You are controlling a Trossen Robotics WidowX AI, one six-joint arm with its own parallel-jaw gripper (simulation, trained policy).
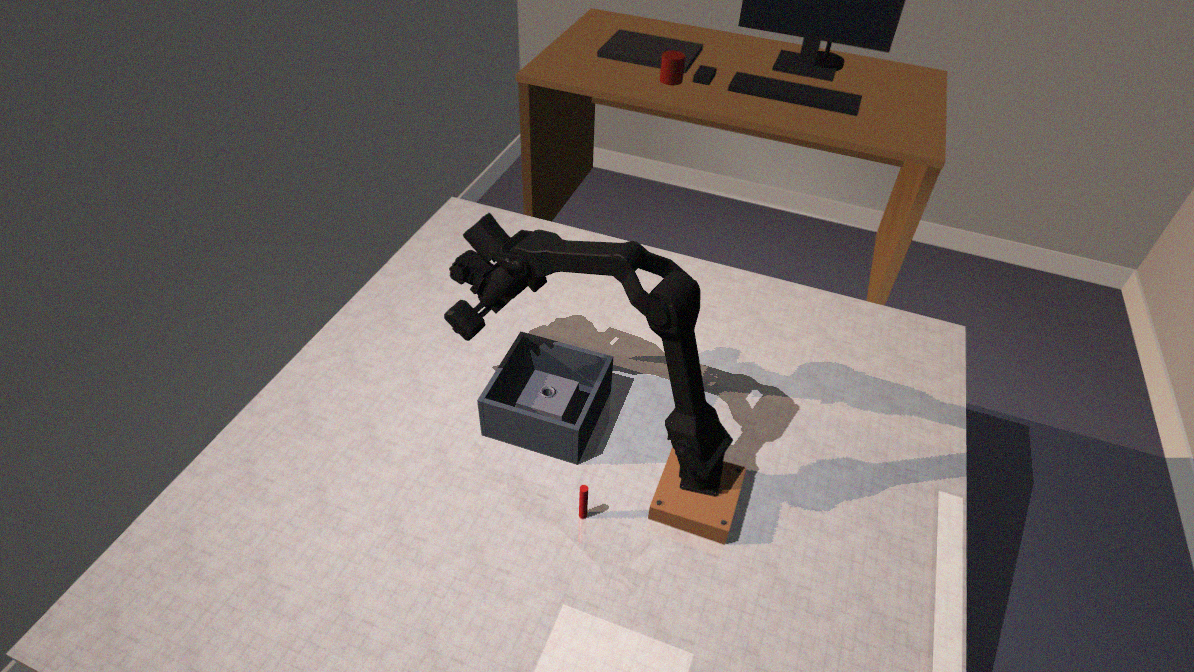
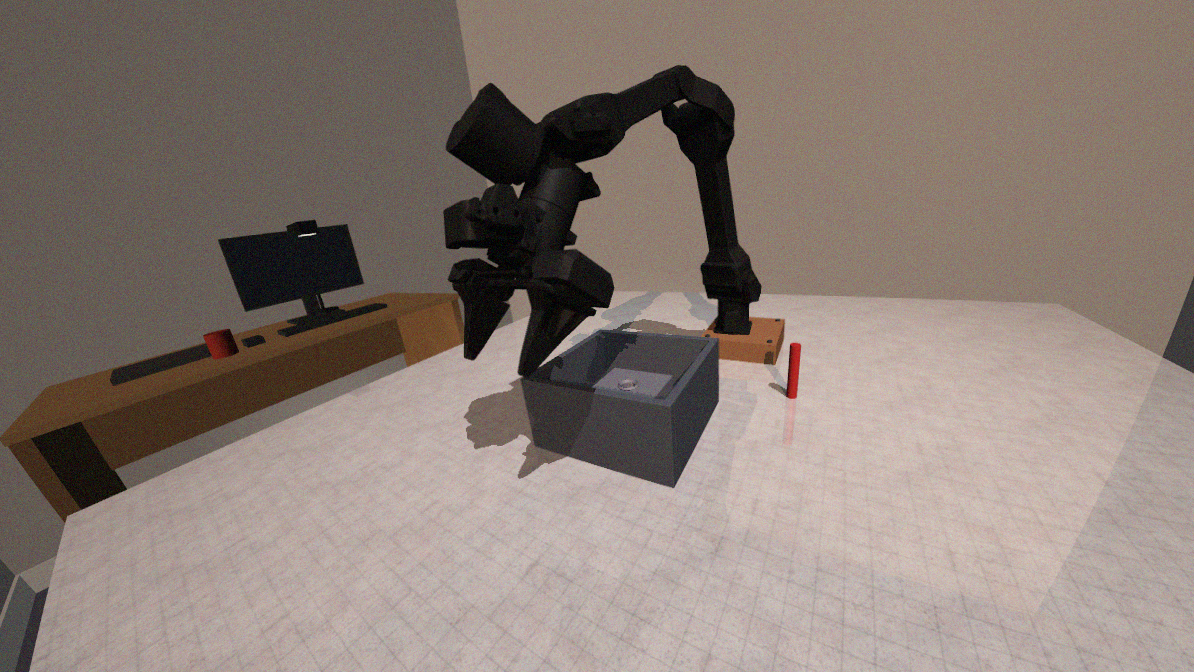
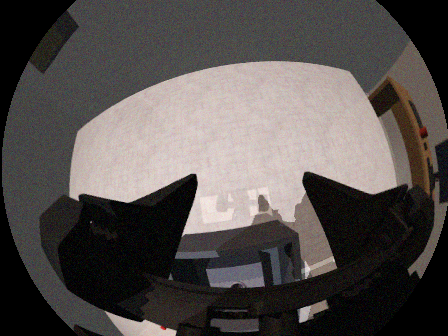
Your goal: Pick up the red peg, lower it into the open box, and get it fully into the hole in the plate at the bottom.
Scene:
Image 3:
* gripper: 251, 178
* dark grey box: 278, 245
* light grey plate: 236, 271

